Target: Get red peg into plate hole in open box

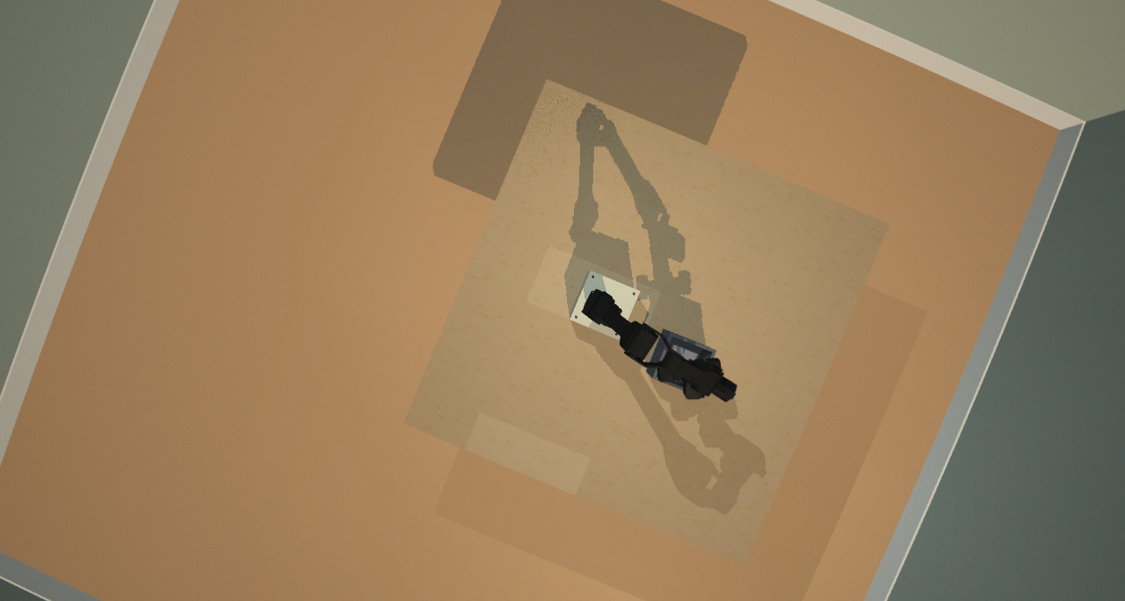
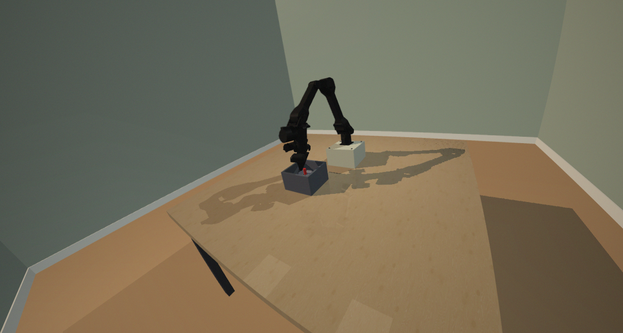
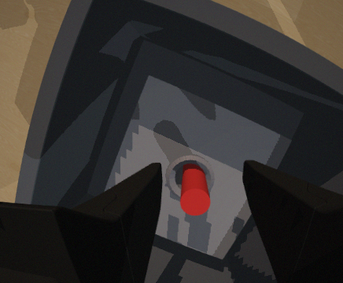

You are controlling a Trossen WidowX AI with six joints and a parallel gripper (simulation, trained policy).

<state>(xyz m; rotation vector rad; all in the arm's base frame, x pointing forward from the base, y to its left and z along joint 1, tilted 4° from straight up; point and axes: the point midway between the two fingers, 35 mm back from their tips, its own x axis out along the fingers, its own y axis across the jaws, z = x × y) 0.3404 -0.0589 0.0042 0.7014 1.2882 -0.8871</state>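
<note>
My gripper tip is now 30 mm above the red peg and 10 mm to the right of it. Round my gripper tip: dark box 60 mm below, 10 mm to the left; grey plate 40 mm below, 10 mm to the left.
</note>
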